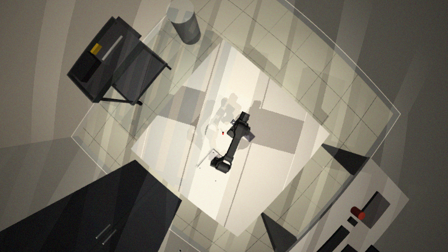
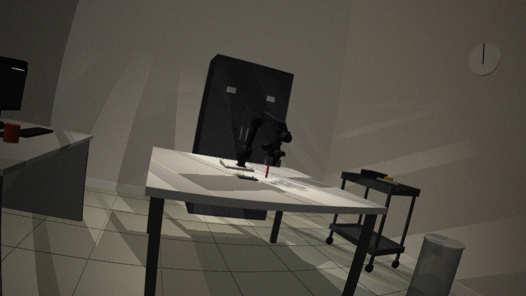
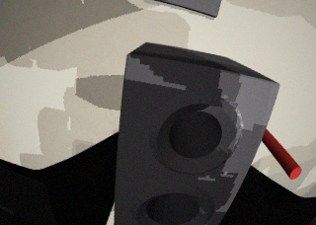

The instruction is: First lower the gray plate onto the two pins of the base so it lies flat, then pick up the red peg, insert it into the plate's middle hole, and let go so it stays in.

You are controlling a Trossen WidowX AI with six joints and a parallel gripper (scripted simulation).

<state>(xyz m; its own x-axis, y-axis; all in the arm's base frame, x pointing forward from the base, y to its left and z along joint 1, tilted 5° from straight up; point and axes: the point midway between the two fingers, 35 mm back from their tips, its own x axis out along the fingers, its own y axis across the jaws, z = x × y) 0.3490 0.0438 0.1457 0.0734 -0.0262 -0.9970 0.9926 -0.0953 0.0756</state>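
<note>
Now: the dark base 14 cm to the right of my gripper tip, 10 cm below it and 2 cm behind it. The rest, counted from my gripper tip: gray plate: 3 cm above; then red peg: 12 cm behind, 7 cm below, 5 cm to the left.
</note>
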